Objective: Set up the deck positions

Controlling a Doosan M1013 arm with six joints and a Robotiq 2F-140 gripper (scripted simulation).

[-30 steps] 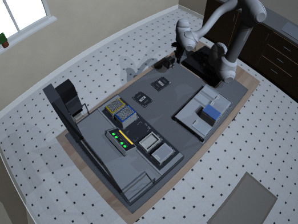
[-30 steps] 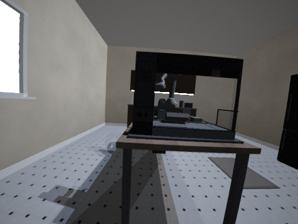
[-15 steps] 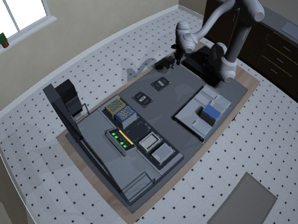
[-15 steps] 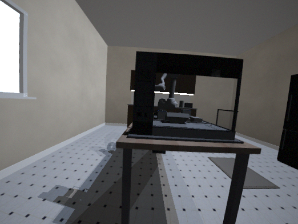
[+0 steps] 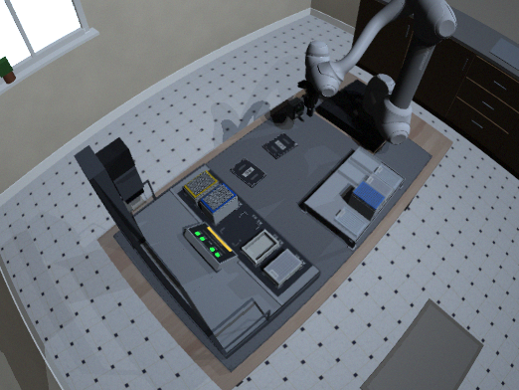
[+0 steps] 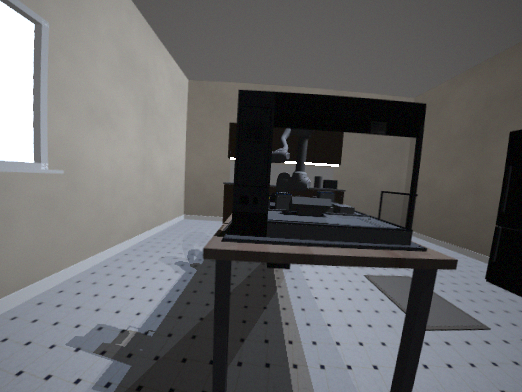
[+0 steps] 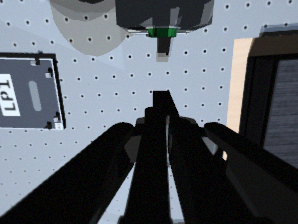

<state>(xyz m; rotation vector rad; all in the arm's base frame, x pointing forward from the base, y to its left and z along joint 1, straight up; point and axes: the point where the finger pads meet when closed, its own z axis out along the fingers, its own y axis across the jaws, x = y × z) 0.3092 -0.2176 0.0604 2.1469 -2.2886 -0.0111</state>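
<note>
Now: the READY box 80 mm to the right of my hand, 50 mm below it and 10 mm behind it. From my hand the other things lie so: shelf 450 mm to the left, 180 mm ahead, 60 mm below; flat piece 530 mm to the left, 330 mm ahead, 40 mm below; clear tip rack cover 380 mm to the left, 40 mm below, 20 mm ahead.
</note>
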